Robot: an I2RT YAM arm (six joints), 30 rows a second.
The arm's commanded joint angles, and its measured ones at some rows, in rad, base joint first. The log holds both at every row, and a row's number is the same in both.
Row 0, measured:
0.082 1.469 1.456 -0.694 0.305 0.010
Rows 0 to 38, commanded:
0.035 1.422 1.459 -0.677 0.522 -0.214
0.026 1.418 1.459 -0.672 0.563 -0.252
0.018 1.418 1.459 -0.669 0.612 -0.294
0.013 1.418 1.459 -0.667 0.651 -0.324
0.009 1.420 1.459 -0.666 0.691 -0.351
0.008 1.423 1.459 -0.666 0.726 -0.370
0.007 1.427 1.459 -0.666 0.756 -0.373
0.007 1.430 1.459 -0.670 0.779 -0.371
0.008 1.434 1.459 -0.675 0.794 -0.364
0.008 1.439 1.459 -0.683 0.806 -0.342
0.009 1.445 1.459 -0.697 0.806 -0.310
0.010 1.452 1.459 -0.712 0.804 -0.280
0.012 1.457 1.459 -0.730 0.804 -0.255
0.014 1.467 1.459 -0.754 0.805 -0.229
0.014 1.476 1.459 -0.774 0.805 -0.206
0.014 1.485 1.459 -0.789 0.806 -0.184
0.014 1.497 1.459 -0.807 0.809 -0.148
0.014 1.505 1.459 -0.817 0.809 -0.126
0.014 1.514 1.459 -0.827 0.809 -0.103
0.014 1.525 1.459 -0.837 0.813 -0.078
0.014 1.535 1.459 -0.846 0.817 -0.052
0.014 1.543 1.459 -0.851 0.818 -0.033
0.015 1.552 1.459 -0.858 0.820 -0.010
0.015 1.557 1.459 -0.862 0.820 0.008
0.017 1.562 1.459 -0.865 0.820 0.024
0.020 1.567 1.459 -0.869 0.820 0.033
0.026 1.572 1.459 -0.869 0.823 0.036
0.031 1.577 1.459 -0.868 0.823 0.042
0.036 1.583 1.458 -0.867 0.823 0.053
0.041 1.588 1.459 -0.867 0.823 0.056
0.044 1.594 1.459 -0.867 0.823 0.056
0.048 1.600 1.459 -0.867 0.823 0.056
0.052 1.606 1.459 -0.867 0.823 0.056
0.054 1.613 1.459 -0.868 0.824 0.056
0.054 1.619 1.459 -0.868 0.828 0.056
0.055 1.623 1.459 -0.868 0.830 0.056
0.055 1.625 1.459 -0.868 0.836 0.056
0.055 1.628 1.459 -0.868 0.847 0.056
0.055 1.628 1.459 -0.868 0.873 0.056
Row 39, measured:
0.049 1.623 1.456 -0.868 0.809 0.027
